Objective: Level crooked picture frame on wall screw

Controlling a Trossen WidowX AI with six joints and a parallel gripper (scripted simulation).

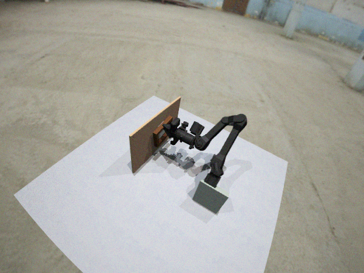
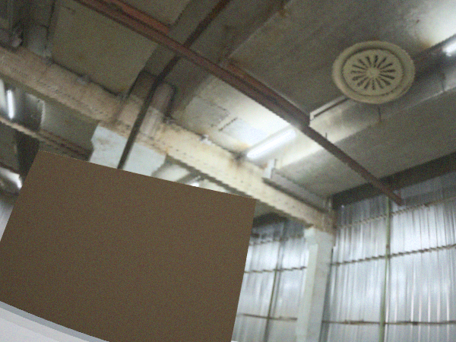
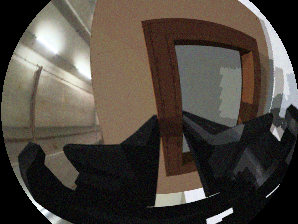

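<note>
The brown wooden picture frame is 5 cm below my gripper tip, 1 cm to the right of it and 1 cm ahead of it. Round my gripper tip: wall board: 7 cm below, 2 cm ahead, 1 cm to the left.
</note>
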